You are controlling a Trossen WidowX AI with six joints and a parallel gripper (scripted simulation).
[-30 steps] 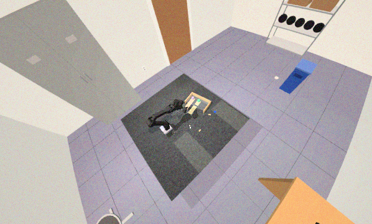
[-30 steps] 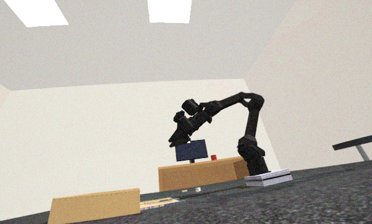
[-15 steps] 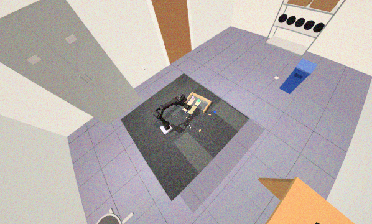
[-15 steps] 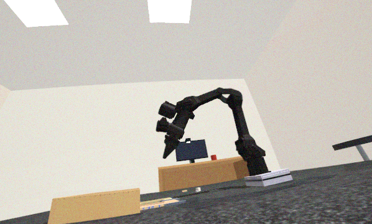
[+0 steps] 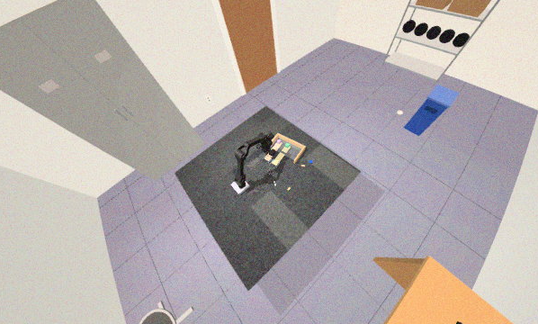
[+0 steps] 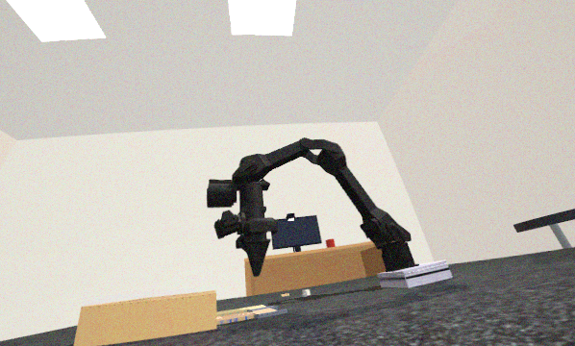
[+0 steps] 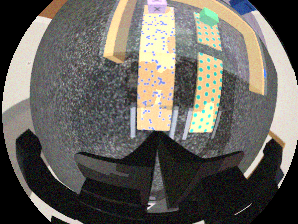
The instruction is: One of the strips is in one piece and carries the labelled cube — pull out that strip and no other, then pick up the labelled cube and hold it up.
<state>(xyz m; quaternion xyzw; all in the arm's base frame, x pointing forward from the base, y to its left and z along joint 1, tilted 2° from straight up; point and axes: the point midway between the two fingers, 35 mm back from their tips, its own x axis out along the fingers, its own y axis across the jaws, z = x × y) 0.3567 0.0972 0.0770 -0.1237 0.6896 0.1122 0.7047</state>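
Now: the strip 9 cm ahead of my gripper tip, 3 cm to the left of it and 7 cm below it. From my gripper tip the other things lie so: small blue block (28 cm ahead, 30 cm to the right, 7 cm below).
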